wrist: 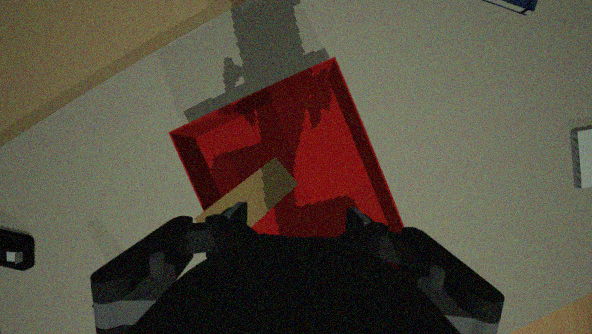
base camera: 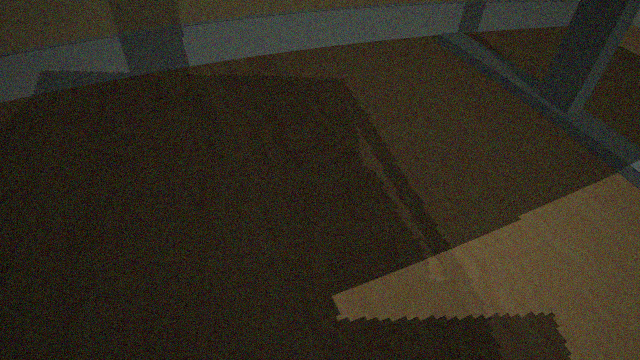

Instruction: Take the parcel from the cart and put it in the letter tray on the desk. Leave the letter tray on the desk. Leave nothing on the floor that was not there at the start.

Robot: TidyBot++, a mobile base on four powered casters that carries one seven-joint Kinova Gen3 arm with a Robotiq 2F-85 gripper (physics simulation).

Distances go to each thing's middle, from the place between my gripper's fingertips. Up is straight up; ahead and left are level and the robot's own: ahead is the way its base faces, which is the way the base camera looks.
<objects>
The brown parcel (wrist: 262, 190) is 100 mm below my hand, 70 mm to the left of it and 10 mm behind it. Round my hand: red letter tray (wrist: 309, 122) (130 mm below, 20 mm behind).
</objects>
